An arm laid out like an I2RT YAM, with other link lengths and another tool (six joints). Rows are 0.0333 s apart.
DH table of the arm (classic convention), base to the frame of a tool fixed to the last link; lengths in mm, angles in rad. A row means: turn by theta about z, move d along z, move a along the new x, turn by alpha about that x. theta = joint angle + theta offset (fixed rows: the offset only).
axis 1: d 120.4  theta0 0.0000  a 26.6  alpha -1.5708
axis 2: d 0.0  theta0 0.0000  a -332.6  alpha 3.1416
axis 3: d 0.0  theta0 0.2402  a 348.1  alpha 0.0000
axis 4: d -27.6  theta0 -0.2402  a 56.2  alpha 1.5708
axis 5: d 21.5  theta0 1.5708  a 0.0  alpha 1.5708
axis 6: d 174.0  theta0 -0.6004  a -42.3  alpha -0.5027
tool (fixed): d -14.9  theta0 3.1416  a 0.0  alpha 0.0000
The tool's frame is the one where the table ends.
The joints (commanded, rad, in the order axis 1, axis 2, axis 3, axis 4, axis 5, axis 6), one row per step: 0.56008, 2.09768, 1.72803, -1.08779, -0.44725, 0.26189; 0.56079, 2.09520, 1.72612, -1.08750, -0.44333, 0.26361; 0.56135, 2.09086, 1.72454, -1.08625, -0.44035, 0.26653; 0.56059, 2.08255, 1.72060, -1.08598, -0.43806, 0.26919; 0.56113, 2.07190, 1.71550, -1.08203, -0.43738, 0.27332; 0.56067, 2.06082, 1.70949, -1.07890, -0.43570, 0.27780; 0.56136, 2.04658, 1.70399, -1.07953, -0.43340, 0.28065; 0.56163, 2.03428, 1.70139, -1.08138, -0.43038, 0.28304; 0.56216, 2.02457, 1.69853, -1.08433, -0.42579, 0.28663
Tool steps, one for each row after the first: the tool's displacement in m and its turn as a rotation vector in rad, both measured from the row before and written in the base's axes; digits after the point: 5 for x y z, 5 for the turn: -0.00037, -0.00036, 0.00020, -0.00309, -0.00208, -0.00128; -0.00022, -0.00021, 0.00135, -0.00078, -0.00375, -0.00241; -0.00058, -0.00117, 0.00262, 0.00019, -0.00403, -0.00343; -0.00096, -0.00034, 0.00355, 0.00395, -0.00667, -0.00326; -0.00082, -0.00103, 0.00334, 0.00241, -0.00593, -0.00471; -0.00199, -0.00115, 0.00500, 0.00206, -0.00686, -0.00220; -0.00135, -0.00112, 0.00492, 0.00140, -0.00721, -0.00233; -0.00137, -0.00121, 0.00337, -0.00212, -0.00418, -0.00342
